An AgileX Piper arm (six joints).
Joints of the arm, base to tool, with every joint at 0 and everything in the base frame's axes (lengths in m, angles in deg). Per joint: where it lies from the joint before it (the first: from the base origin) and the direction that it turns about. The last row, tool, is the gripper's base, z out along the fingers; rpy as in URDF.
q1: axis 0 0 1 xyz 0 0 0.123
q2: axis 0 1 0 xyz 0 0 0
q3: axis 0 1 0 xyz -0.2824 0 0.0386
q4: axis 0.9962 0 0.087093 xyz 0.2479 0 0.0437
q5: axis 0 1 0 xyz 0 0 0
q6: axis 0.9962 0 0.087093 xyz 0.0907 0 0.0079
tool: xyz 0 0 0 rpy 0 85.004 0
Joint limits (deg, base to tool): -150..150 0..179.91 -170..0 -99.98..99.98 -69.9..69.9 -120..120
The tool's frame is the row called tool.
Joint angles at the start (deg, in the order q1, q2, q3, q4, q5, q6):
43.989, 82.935, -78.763, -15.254, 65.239, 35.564
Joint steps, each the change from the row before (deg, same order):
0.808, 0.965, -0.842, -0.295, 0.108, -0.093
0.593, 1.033, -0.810, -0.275, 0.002, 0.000
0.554, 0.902, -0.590, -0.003, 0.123, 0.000
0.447, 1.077, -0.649, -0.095, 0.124, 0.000
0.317, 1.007, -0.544, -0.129, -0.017, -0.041
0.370, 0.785, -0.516, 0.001, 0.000, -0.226
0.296, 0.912, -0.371, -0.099, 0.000, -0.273
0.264, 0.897, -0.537, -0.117, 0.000, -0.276
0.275, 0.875, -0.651, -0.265, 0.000, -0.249
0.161, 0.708, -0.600, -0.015, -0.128, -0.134
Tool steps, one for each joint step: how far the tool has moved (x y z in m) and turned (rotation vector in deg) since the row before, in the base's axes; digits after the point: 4 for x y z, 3 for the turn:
0.0008, 0.0061, -0.0007, -0.414, -0.056, 0.856
0.0017, 0.0056, -0.0012, -0.353, -0.036, 0.590
0.0009, 0.0051, -0.0019, -0.310, 0.299, 0.520
0.0018, 0.0051, -0.0026, -0.461, 0.310, 0.413
0.0021, 0.0045, -0.0027, -0.432, 0.209, 0.359
0.0011, 0.0041, -0.0018, -0.299, 0.157, 0.569
0.0016, 0.0040, -0.0032, -0.588, 0.263, 0.539
0.0018, 0.0039, -0.0024, -0.468, 0.126, 0.512
0.0019, 0.0039, -0.0017, -0.455, -0.073, 0.505
0.0017, 0.0033, -0.0010, -0.058, -0.035, 0.317

